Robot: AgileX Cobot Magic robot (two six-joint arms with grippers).
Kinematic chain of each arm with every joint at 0, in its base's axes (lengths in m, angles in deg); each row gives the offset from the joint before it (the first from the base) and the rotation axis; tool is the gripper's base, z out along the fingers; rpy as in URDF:
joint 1: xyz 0 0 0.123 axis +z
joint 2: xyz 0 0 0 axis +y
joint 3: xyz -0.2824 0 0.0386 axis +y
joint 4: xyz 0.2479 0 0.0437 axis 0.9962 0 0.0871
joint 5: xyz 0 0 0 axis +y
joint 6: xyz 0.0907 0 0.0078 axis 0.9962 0 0.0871
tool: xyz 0 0 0 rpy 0 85 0
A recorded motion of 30 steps. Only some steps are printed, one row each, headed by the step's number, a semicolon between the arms.
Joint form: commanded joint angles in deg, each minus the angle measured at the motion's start. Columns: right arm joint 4, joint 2, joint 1, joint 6, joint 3, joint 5; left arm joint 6, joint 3, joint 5, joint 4, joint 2, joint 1.
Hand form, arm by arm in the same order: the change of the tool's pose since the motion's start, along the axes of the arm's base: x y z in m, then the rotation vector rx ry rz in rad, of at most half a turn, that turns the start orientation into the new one. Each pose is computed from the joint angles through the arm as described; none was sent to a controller.
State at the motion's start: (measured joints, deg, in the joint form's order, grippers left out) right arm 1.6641 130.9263 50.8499 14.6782 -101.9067 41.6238; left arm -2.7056 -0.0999 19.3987 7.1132 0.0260 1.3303
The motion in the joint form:
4: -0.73 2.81 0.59 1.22 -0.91 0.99; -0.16 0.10 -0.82 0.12 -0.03 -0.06
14: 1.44 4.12 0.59 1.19 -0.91 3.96; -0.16 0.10 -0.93 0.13 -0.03 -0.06
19: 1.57 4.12 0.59 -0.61 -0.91 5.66; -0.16 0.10 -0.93 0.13 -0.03 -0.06
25: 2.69 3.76 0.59 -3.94 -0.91 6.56; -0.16 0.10 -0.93 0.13 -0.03 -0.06
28: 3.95 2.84 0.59 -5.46 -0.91 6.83; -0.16 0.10 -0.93 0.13 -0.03 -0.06
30: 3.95 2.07 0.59 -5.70 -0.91 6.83; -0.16 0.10 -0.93 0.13 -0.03 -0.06
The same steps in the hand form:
4: -0.0022 0.0041 -0.0204 -0.0415 0.0294 -0.0036; 0.0003 -0.0001 0.0007 -0.0002 -0.0131 -0.0020
14: -0.0070 0.0022 -0.0330 -0.0782 0.1032 -0.0174; 0.0004 -0.0002 0.0009 0.0001 -0.0150 -0.0022
19: -0.0088 0.0003 -0.0338 -0.1059 0.1147 0.0122; 0.0004 -0.0002 0.0009 0.0001 -0.0150 -0.0022
25: -0.0106 0.0002 -0.0310 -0.1121 0.1182 0.0603; 0.0004 -0.0002 0.0009 0.0001 -0.0150 -0.0022
28: -0.0120 0.0009 -0.0233 -0.0948 0.1187 0.0776; 0.0004 -0.0002 0.0009 0.0001 -0.0150 -0.0022
30: -0.0120 0.0009 -0.0168 -0.0854 0.1086 0.0817; 0.0004 -0.0002 0.0009 0.0001 -0.0150 -0.0022

